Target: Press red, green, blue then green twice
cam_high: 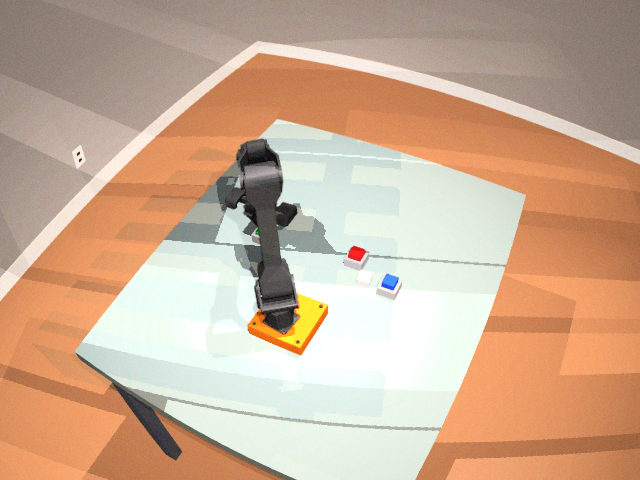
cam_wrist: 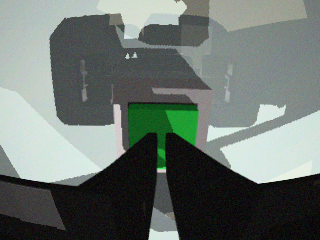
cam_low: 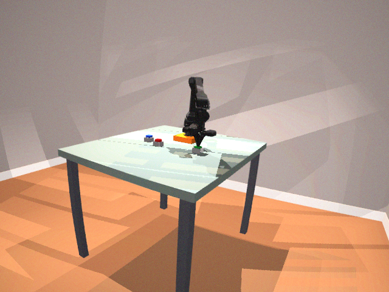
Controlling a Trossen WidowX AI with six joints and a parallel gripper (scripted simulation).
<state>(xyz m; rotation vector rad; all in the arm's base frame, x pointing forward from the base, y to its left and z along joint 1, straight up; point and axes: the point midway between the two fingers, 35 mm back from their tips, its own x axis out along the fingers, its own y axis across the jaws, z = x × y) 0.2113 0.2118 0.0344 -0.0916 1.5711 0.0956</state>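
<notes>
Now: gripper tip 10 mm above the green button. From my gripper tip the other things lie so: red button: 250 mm to the right, 60 mm ahead; small white block: 300 mm to the right, 20 mm below, 10 mm ahead; blue button: 370 mm to the right, 20 mm ahead.
</notes>
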